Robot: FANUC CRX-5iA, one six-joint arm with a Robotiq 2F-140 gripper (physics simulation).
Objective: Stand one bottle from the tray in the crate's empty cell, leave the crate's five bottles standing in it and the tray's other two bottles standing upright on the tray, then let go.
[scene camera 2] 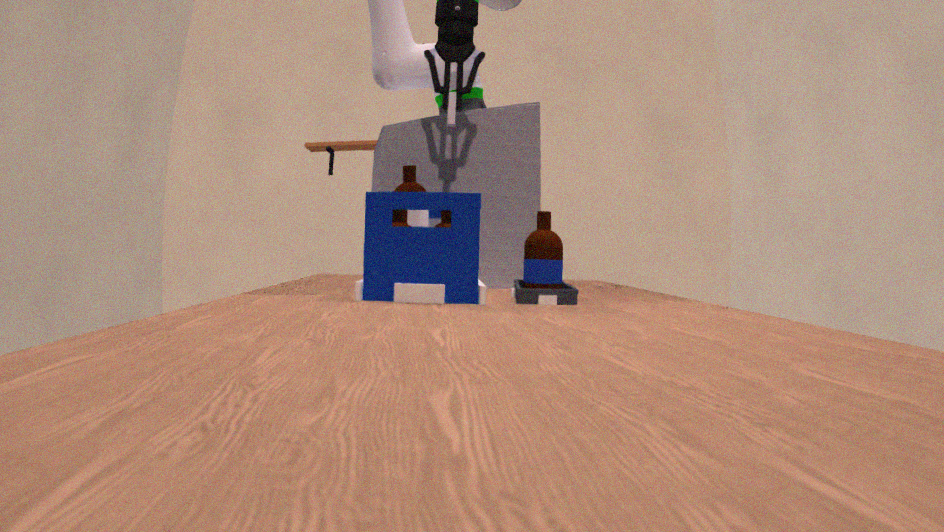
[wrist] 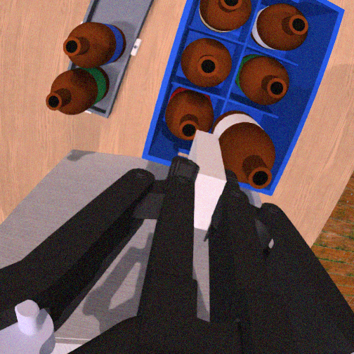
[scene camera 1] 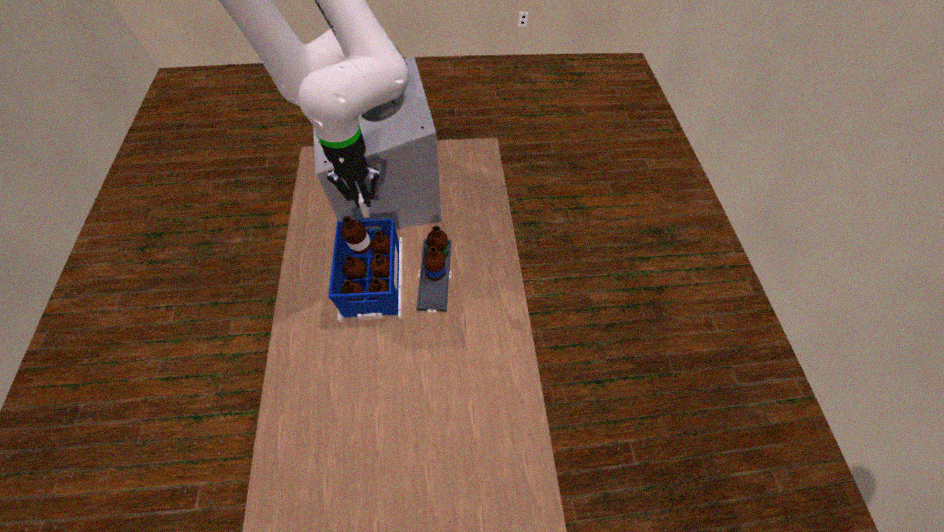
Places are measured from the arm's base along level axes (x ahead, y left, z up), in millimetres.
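Pixels of known places: gripper, fingertip midpoint: (scene camera 2: 450, 125) (scene camera 1: 366, 213).
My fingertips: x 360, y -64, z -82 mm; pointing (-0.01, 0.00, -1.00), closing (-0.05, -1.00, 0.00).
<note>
Ahead of a thing's pixels: the offset from my fingertips to its top centre. Level surfaces: height alone.
My gripper (scene camera 1: 364, 208) (scene camera 2: 451, 117) (wrist: 200, 151) is shut with nothing between its fingertips, above the far end of the blue crate @(154 mm down, 45 mm ahead, 45 mm right) (scene camera 1: 350, 307) (scene camera 2: 423, 257) (wrist: 320, 60). A brown bottle with a white label @(79 mm down, 45 mm back, 72 mm right) (scene camera 1: 355, 232) (scene camera 2: 409, 178) (wrist: 246, 147) is in the crate's far-left cell, apart from the fingers. It looks upright but sits higher than the crate's several other bottles; its base is hidden. On the grey tray @(303 mm down, 54 mm ahead, 175 mm left) (scene camera 1: 432, 297) (scene camera 2: 520, 294) (wrist: 134, 20) stand upright a blue-label bottle @(169 mm down, 42 mm ahead, 178 mm left) (scene camera 1: 434, 262) (scene camera 2: 543, 247) (wrist: 90, 45) and a green-label bottle @(169 mm down, 37 mm back, 195 mm left) (scene camera 1: 436, 236) (wrist: 75, 92).
The grey robot pedestal (scene camera 1: 409, 178) (scene camera 2: 512, 165) (wrist: 50, 200) stands right behind the crate. The tray is to the right of the crate in the scene views, with a gap between them. Both rest on the wooden table @(329 mm down) (scene camera 1: 403, 422) (scene camera 2: 462, 409).
</note>
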